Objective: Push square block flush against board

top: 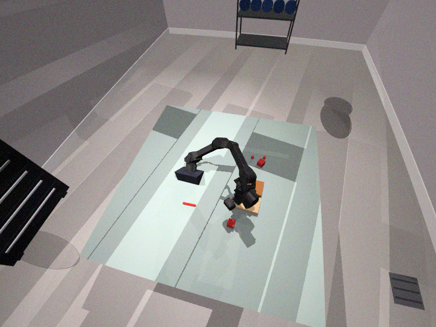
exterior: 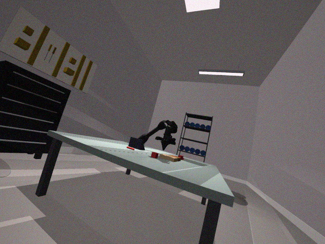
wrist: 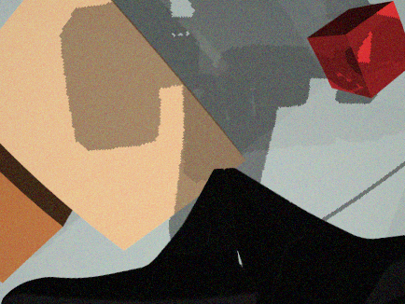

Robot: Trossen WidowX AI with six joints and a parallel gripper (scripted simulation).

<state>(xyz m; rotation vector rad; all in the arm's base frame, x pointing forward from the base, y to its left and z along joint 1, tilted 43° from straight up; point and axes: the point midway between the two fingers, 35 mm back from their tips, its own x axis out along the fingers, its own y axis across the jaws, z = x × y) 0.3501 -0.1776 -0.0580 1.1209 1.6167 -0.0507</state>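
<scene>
Now: the tan board 50 mm below my gripper tip, 50 mm ahead of it and 30 mm to the left of it. Also, from my gripper tip: flat red bar 300 mm behind, 60 mm below, 40 mm to the right; then brown square block 150 mm to the left, 80 mm ahead, 50 mm below.
</scene>
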